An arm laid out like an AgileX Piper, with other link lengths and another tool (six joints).
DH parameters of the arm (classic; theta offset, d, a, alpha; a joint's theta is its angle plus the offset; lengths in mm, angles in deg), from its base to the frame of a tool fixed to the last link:
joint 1: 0 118.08 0 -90
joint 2: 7.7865 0 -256.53 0
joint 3: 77.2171 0 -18.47 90
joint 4: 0 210.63 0 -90
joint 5: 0 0 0 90
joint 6: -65 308.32 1.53 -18.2
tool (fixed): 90 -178.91 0 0
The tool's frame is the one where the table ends.
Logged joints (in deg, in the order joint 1, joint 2, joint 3, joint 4, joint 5, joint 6), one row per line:
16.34, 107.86, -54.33, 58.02, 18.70, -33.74
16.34, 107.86, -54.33, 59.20, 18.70, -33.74
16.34, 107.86, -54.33, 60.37, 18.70, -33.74
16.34, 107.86, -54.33, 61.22, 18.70, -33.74
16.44, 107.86, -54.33, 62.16, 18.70, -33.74
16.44, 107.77, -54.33, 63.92, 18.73, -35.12
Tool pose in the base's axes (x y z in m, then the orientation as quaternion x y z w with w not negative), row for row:
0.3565, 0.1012, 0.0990, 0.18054, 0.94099, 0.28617, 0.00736
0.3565, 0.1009, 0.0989, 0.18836, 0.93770, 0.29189, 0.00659
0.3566, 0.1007, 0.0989, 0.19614, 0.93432, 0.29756, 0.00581
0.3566, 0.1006, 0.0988, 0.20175, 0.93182, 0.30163, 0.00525
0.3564, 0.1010, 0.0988, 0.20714, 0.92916, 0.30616, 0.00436
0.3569, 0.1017, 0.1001, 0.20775, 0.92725, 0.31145, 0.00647
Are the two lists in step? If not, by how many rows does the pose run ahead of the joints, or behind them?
They are in step.
